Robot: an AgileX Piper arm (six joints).
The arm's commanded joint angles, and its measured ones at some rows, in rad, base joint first. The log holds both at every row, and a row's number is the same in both.
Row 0, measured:
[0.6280 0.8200 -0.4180 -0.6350 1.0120 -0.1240]
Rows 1 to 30, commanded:
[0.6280 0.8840 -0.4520 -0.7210 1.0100 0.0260]
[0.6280 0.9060 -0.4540 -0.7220 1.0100 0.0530]
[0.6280 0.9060 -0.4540 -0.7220 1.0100 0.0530]
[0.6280 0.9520 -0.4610 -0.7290 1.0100 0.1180]
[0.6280 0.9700 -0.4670 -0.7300 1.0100 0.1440]
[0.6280 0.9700 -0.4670 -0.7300 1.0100 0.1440]
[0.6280 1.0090 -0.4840 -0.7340 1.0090 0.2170]
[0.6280 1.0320 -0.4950 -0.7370 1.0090 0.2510]
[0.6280 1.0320 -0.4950 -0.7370 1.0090 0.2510]
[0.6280 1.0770 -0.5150 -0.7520 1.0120 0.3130]
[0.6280 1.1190 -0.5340 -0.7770 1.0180 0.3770]
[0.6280 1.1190 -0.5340 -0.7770 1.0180 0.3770]
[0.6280 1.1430 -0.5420 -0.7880 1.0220 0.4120]
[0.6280 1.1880 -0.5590 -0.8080 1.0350 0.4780]
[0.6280 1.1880 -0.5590 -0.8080 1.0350 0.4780]
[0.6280 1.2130 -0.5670 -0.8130 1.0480 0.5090]
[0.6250 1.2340 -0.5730 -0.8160 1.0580 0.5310]
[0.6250 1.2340 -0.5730 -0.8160 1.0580 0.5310]
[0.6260 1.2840 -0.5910 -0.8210 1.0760 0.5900]
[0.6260 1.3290 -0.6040 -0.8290 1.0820 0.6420]
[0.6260 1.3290 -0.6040 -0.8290 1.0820 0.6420]
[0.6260 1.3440 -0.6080 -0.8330 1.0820 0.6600]
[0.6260 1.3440 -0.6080 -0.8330 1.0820 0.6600]
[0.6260 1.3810 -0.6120 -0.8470 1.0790 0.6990]
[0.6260 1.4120 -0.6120 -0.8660 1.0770 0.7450]
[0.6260 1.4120 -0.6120 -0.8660 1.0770 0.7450]
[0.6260 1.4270 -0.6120 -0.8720 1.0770 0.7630]
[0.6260 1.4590 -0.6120 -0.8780 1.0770 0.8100]
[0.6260 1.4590 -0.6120 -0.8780 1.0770 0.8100]
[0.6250 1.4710 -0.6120 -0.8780 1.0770 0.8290]
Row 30, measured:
[0.6280 1.4400 -0.6040 -0.8130 1.0330 0.7690]
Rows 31 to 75, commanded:
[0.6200 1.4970 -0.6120 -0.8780 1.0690 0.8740]
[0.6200 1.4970 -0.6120 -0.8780 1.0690 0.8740]
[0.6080 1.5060 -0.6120 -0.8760 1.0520 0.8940]
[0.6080 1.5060 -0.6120 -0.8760 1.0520 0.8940]
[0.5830 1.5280 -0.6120 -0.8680 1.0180 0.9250]
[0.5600 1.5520 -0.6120 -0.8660 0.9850 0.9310]
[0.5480 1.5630 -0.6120 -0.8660 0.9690 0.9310]
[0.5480 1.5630 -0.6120 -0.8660 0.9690 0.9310]
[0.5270 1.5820 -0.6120 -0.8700 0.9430 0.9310]
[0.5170 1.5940 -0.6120 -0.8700 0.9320 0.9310]
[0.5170 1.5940 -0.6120 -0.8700 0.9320 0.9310]
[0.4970 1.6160 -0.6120 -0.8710 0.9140 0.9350]
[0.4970 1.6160 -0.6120 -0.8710 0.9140 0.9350]
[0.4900 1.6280 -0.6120 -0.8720 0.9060 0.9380]
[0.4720 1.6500 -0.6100 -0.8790 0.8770 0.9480]
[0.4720 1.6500 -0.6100 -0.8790 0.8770 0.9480]
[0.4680 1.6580 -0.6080 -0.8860 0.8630 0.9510]
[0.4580 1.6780 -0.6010 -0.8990 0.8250 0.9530]
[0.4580 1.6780 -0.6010 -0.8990 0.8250 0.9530]
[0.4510 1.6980 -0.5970 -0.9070 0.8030 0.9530]
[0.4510 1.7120 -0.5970 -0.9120 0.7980 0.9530]
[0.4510 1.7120 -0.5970 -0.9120 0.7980 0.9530]
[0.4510 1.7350 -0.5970 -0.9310 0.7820 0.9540]
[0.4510 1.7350 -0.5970 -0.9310 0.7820 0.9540]
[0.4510 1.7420 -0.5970 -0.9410 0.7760 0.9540]
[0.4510 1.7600 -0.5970 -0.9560 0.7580 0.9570]
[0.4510 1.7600 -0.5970 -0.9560 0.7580 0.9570]
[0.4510 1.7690 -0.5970 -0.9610 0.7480 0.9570]
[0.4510 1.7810 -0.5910 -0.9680 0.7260 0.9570]
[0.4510 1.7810 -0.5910 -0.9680 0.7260 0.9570]
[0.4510 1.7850 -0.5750 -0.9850 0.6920 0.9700]
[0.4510 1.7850 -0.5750 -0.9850 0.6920 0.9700]
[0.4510 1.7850 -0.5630 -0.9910 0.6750 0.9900]
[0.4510 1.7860 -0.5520 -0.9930 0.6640 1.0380]
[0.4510 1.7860 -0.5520 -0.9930 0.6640 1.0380]
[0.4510 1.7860 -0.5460 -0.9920 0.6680 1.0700]
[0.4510 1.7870 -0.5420 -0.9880 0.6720 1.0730]
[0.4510 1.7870 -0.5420 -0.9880 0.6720 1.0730]
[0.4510 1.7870 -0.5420 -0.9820 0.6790 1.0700]
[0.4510 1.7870 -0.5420 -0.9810 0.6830 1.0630]
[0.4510 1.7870 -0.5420 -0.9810 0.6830 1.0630]
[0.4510 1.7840 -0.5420 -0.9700 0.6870 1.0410]
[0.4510 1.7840 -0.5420 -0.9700 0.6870 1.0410]
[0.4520 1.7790 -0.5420 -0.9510 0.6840 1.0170]
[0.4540 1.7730 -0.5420 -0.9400 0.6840 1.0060]
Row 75, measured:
[0.4560 1.7880 -0.5470 -0.9620 0.6700 1.0360]
